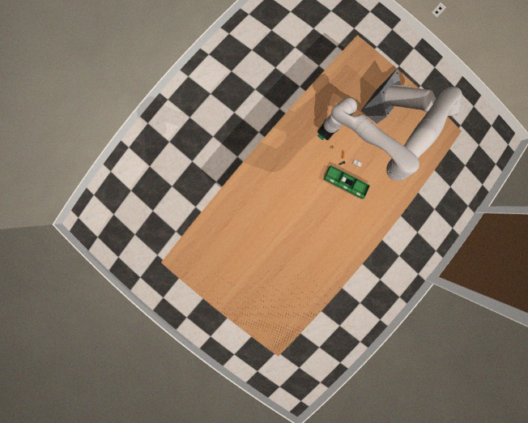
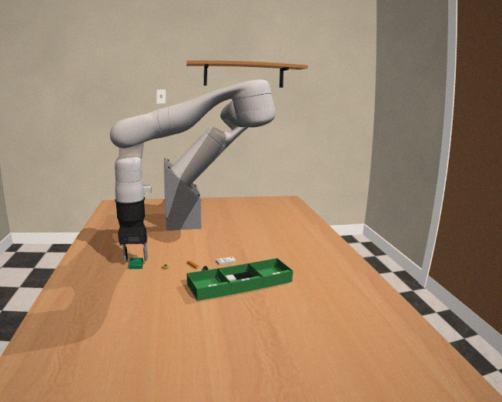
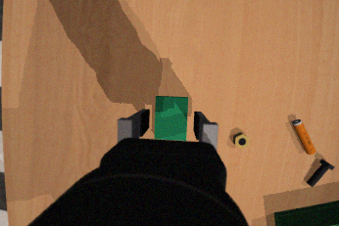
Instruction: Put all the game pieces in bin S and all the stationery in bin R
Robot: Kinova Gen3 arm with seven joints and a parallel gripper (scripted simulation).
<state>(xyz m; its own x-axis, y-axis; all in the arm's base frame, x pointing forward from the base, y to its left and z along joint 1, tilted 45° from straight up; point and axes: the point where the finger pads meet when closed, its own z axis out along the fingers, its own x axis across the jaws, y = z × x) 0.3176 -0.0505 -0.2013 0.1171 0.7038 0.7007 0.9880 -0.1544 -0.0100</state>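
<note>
My gripper is now 30 mm above the flat green block. Round my hand: dark piece (80 mm ahead, 180 mm to the left, 30 mm below); orange stick (40 mm ahead, 160 mm to the left, 30 mm below); olive ring (30 mm ahead, 80 mm to the left, 30 mm below).
</note>
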